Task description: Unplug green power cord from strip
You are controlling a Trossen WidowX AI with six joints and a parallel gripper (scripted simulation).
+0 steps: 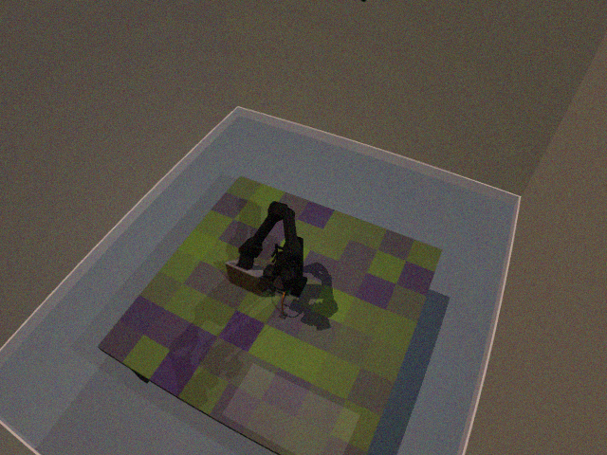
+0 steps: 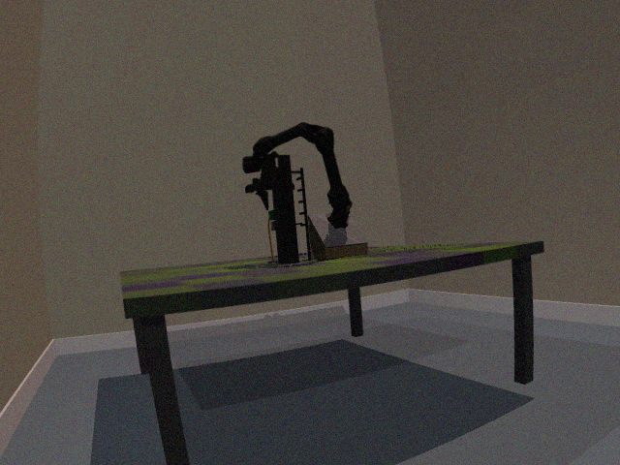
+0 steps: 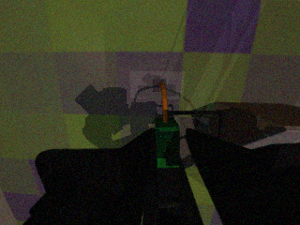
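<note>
Now: the green plug 40 mm to the left of my gripper tip and 10 mm below it.
</note>
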